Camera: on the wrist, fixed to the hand. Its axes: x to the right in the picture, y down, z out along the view.
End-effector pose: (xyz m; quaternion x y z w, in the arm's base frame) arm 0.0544 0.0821 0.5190 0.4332 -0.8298 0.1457 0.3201
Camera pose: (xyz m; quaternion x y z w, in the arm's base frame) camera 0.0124 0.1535 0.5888 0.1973 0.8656 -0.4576 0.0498
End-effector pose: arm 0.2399 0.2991 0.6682 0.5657 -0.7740 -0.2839 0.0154
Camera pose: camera 0.1904 0.2673 0.7592 -0.1720 -0.9824 -0.0710 0.0164
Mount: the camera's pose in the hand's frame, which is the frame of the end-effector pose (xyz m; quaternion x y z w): 0.0189 0.0782 -0.0726 0.2120 -0.0914 0.6924 0.6835
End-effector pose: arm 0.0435 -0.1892 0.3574 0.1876 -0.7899 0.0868 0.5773
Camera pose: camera 0.0714 -0.0957 0.4046 -0.2884 -0.7042 0.6094 0.2225
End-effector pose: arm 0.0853 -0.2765 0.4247 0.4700 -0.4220 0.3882 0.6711
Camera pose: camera 0.0346 -0.1845 0.4513 0.2068 -0.5929 0.7765 0.0517
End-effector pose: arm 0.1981 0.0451 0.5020 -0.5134 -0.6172 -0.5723 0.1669
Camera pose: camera 0.2270 -0.0245 0.5798 -0.7953 -0.2030 -0.0978 0.5628
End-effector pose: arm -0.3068 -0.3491 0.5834 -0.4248 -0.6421 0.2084 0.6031
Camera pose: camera -0.2130 -0.3086 0.5472 -0.5881 -0.1557 0.7351 0.2993
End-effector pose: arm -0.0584 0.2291 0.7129 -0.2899 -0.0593 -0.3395 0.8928
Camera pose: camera -0.0005 0.2248 0.6214 -0.0810 0.0066 0.4252 0.9014
